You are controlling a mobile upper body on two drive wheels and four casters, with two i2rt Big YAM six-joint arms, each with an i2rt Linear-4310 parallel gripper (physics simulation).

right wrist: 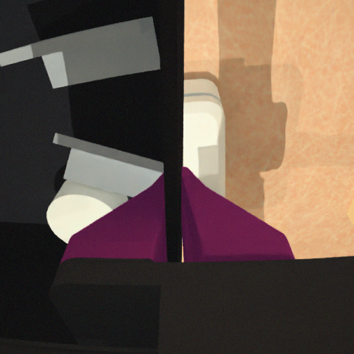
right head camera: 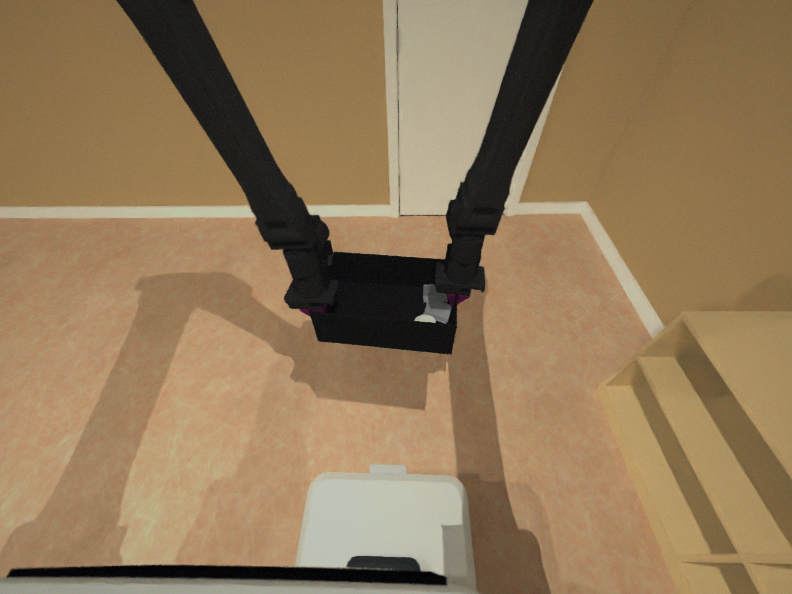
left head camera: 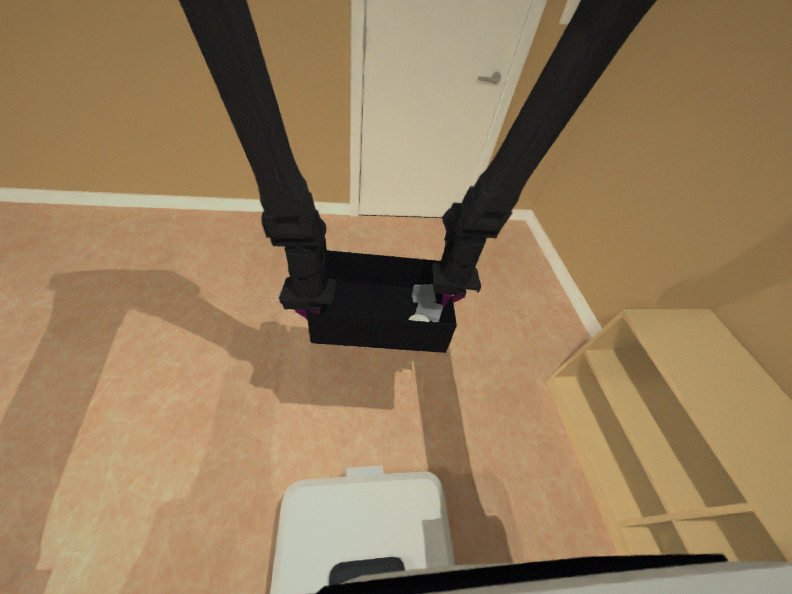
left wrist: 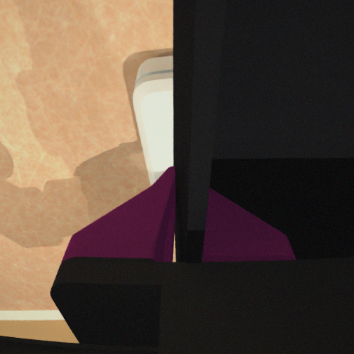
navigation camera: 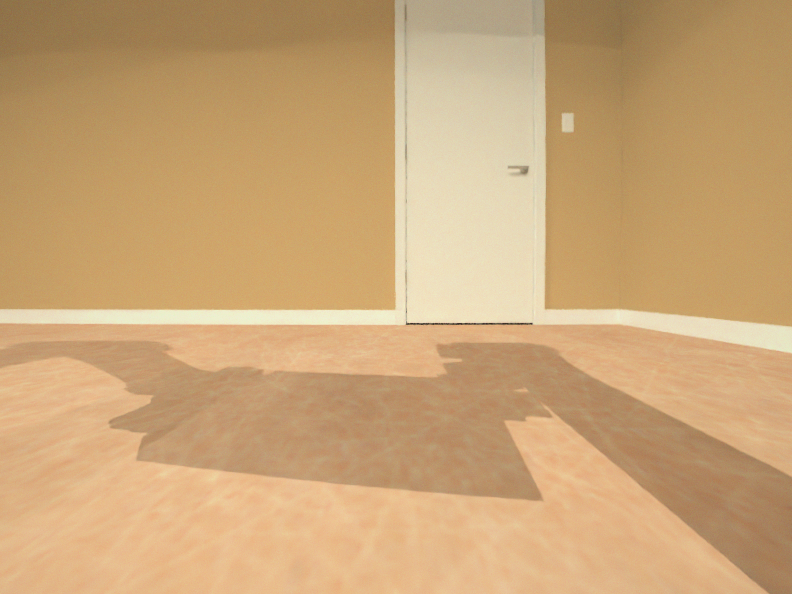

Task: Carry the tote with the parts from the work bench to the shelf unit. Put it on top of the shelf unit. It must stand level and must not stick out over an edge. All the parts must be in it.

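Frame: origin at the left arm's base, x ahead, y left, z up, level; metres.
Seen in the pictures: right gripper, fingertip midpoint: [right head camera: 453, 305] [left head camera: 444, 305].
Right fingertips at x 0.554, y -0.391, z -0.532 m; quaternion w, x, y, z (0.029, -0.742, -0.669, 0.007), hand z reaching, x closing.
Observation:
A point is followed by its place in that frame.
The black tote [left head camera: 382, 312] @(x 0.560, y -0.246, z -0.571 m) hangs in the air above the floor, held between my two arms; it also shows in the right head view [right head camera: 385, 307] @(x 0.576, y -0.231, z -0.573 m). Grey and white parts [left head camera: 424, 303] @(x 0.567, y -0.346, z -0.543 m) lie inside at its right end, seen close in the right wrist view [right wrist: 102, 168]. My left gripper [left head camera: 308, 307] @(x 0.515, y -0.090, z -0.545 m) is shut on the tote's left wall [left wrist: 189, 123], which stands between the purple fingers [left wrist: 187, 225]. My right gripper [left head camera: 453, 297] @(x 0.554, y -0.391, z -0.532 m) is shut on the right wall [right wrist: 173, 105], between its fingers [right wrist: 173, 218]. The wooden shelf unit [left head camera: 678, 415] @(x 0.439, y -1.417, z -1.065 m) stands at the right, by the wall.
A white door [navigation camera: 473, 159] @(x 2.052, y -0.632, z -0.423 m) is straight ahead in the far wall, with a corner of the room to its right. My white base [left head camera: 361, 523] @(x 0.190, y -0.210, z -1.150 m) is below the tote. The shelf unit also shows at the right in the right head view [right head camera: 710, 434] @(x 0.447, y -1.272, z -1.066 m).

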